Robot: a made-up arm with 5 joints. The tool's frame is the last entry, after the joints. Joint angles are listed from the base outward. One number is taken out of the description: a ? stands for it. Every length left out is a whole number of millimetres.
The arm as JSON. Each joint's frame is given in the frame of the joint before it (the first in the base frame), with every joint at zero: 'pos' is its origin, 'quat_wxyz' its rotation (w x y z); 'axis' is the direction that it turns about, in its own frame. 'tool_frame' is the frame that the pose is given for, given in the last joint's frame.
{
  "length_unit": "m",
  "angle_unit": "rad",
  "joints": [
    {
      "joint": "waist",
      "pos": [
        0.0,
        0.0,
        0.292
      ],
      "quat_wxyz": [
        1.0,
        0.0,
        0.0,
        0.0
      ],
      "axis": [
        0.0,
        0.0,
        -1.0
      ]
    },
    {
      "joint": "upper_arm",
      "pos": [
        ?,
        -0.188,
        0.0
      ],
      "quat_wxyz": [
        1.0,
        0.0,
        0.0,
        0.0
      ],
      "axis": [
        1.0,
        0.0,
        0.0
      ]
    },
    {
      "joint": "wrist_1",
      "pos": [
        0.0,
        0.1,
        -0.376
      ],
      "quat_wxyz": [
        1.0,
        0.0,
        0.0,
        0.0
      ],
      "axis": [
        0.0,
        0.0,
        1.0
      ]
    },
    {
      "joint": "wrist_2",
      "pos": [
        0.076,
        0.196,
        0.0
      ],
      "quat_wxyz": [
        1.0,
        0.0,
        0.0,
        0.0
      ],
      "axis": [
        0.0,
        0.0,
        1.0
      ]
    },
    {
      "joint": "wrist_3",
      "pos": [
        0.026,
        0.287,
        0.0
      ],
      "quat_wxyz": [
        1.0,
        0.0,
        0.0,
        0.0
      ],
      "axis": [
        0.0,
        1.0,
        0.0
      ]
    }
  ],
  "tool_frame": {
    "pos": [
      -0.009,
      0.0,
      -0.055
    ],
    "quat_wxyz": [
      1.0,
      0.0,
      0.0,
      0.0
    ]
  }
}
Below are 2 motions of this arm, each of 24 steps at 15 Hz.
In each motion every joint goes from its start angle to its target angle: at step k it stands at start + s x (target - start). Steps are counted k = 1, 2, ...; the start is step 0. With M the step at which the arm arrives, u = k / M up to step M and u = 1 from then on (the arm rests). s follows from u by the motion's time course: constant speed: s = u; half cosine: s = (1 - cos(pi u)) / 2; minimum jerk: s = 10 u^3 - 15 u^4 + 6 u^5.
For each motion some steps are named. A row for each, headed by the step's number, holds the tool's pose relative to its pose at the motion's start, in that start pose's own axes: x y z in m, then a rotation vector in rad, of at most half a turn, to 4 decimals.
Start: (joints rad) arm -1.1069 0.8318 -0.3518 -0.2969 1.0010
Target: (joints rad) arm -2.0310 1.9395 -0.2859 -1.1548 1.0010
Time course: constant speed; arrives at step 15
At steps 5, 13, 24:
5: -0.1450 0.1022 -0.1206 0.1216 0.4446 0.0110
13: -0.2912 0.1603 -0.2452 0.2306 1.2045 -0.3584
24: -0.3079 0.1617 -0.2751 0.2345 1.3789 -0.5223

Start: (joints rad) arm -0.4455 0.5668 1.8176 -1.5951 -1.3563
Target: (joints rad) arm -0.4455 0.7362 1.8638 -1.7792 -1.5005
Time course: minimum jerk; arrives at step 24
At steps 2, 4, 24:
2: 0.0005 0.0002 -0.0002 -0.0005 -0.0009 -0.0010
4: 0.0032 0.0016 -0.0013 -0.0036 -0.0064 -0.0068
24: 0.0912 0.0353 -0.0325 -0.1125 -0.1696 -0.1856

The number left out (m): 0.307
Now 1 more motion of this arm.
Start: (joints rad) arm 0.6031 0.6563 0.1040 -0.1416 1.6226
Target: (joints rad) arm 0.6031 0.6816 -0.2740 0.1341 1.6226
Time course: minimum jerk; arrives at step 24
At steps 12, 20, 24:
12: -0.0100 -0.0069 0.0517 0.0504 0.0008 0.0153
20: -0.0188 -0.0203 0.0971 0.0973 0.0021 0.0294
24: -0.0194 -0.0216 0.1005 0.1009 0.0022 0.0305

